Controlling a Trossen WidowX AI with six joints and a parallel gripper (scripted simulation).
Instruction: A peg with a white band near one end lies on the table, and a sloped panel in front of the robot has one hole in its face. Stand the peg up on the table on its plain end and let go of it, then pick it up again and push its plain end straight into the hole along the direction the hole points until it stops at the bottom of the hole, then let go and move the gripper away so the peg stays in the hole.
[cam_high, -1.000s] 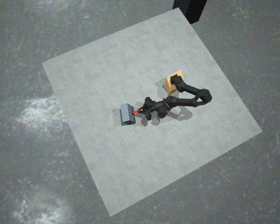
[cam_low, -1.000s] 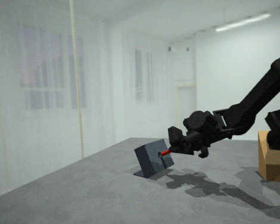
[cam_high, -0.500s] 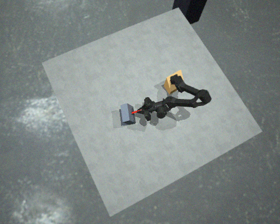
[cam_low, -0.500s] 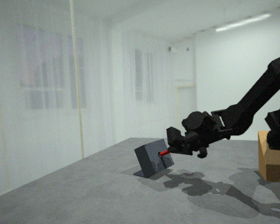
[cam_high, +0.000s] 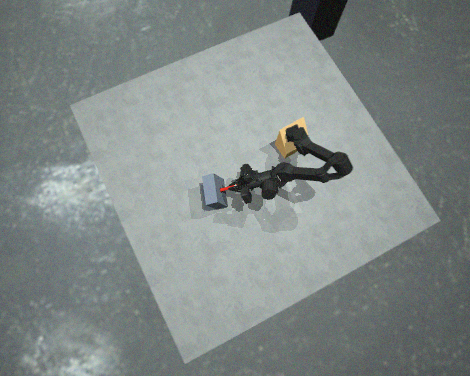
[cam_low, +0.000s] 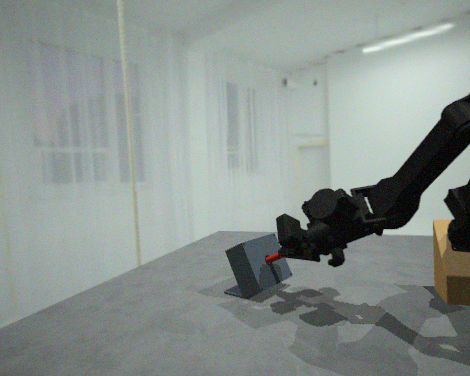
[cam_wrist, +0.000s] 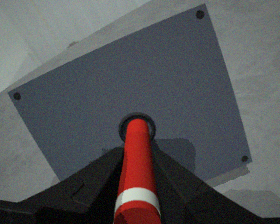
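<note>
My gripper tip is now 6 cm short of the sloped dark panel, 2 cm to the left of it and 3 cm above it. Also, from my gripper tip: red peg: 1 cm behind, 1 cm to the left, 1 cm above.
</note>
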